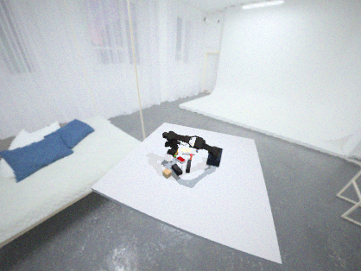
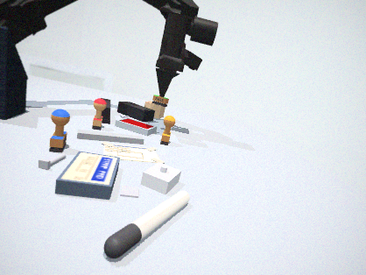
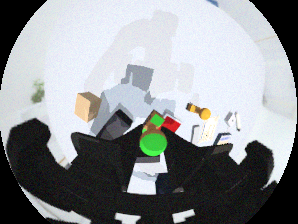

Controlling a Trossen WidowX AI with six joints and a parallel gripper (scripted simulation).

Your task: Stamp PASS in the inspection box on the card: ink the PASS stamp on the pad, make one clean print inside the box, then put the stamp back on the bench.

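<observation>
Right now my gripper tip is 90 mm above the red ink pad, 50 mm to the left of it and 50 mm past it. Also, from my gripper tip: green-topped stamp (right at my gripper tip); orange-topped stamp (120 mm to the right, 70 mm below, 30 mm ahead); black box (90 mm to the left, 70 mm below, 70 mm behind).
</observation>
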